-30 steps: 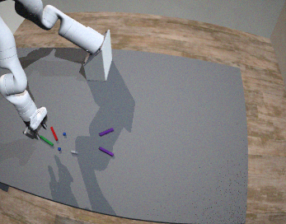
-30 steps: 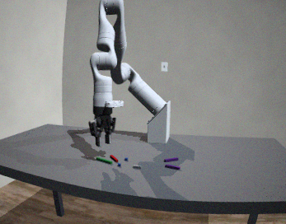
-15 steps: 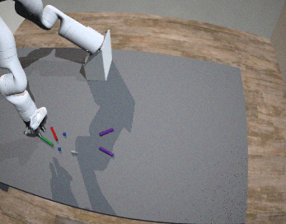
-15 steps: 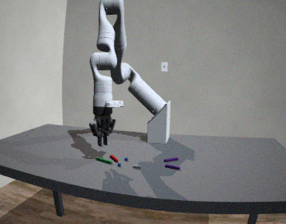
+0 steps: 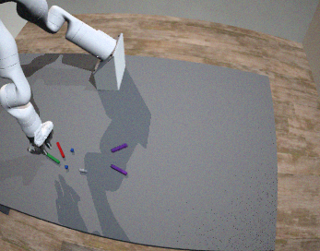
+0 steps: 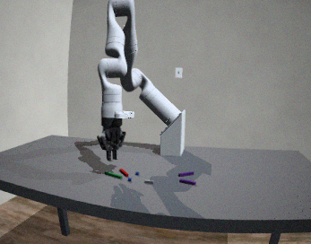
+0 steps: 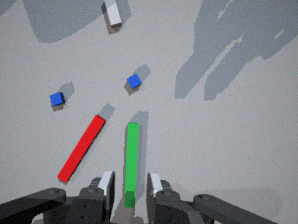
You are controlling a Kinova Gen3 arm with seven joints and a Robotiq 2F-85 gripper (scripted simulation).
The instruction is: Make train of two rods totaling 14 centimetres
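My gripper is now 80 mm above the green rod. Also, from my hand: red rod 80 mm below, 40 mm behind, 20 mm to the left; grey rod 150 mm to the left, 80 mm below, 10 mm ahead.
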